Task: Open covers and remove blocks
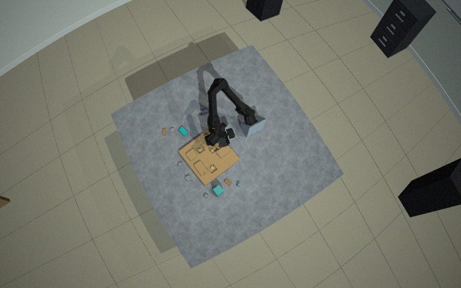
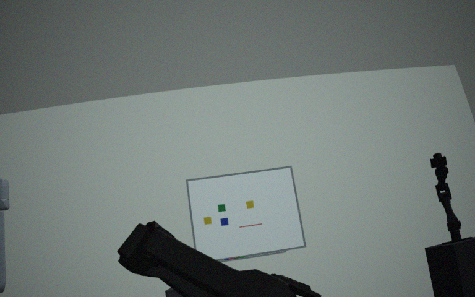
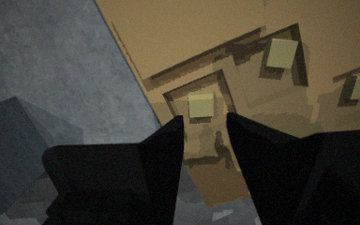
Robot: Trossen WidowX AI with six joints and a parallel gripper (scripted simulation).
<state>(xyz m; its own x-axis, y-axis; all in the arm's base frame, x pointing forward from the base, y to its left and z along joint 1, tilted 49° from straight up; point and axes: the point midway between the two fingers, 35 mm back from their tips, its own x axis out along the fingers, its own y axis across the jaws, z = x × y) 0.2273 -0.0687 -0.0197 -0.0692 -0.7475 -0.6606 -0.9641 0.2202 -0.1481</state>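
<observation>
Now: the tiny teal cube 6 cm ahead of my gripper tip, 31 cm to the left of it and 3 cm below it. From my gripper tip the other things lie so: purple block: 5 cm behind, 24 cm to the right, 3 cm below; tan puzzle board: 11 cm ahead, 2 cm to the left, 3 cm below; orange block: 10 cm ahead, 26 cm to the left, 4 cm below.
</observation>
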